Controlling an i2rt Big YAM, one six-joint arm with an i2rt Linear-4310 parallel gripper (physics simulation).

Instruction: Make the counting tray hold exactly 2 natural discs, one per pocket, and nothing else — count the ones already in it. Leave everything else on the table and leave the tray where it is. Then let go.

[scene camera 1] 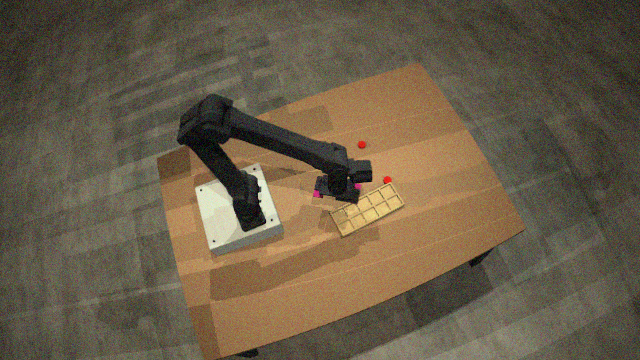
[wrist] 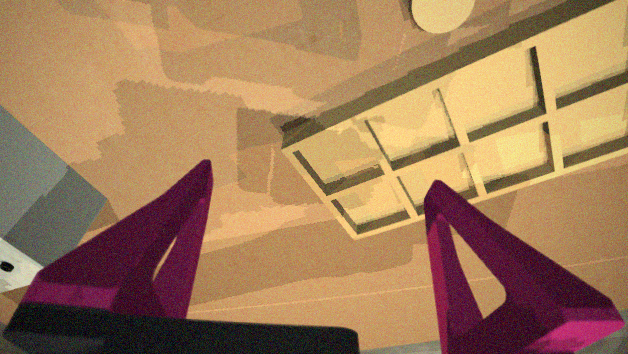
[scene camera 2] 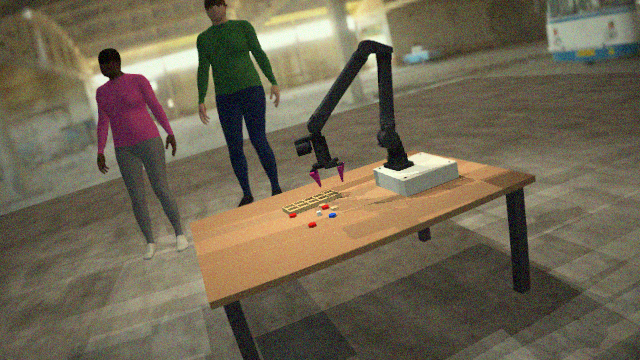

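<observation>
The pale wooden counting tray [scene camera 1: 382, 206] [scene camera 2: 300, 205] [wrist: 552, 145] lies on the table; no disc shows in the pockets in view, though the arm covers part of its near end in scene camera 1. One natural disc [wrist: 442, 12] lies beside the tray's long side at the top of the wrist view. A natural disc [scene camera 2: 334, 207] lies on the table in scene camera 2. My gripper [scene camera 1: 337, 190] [scene camera 2: 331, 183] [wrist: 324, 180] is open and empty, with magenta fingers pointing down above the tray's end nearest the robot base.
Red discs [scene camera 1: 361, 144] [scene camera 1: 387, 179] [scene camera 2: 293, 215] [scene camera 2: 312, 225] [scene camera 2: 325, 206], a blue disc [scene camera 2: 332, 215] and a small white piece [scene camera 2: 319, 213] lie on the table beside the tray. The white robot base [scene camera 1: 225, 225] [scene camera 2: 425, 175] stands on the table. Two people stand behind the table.
</observation>
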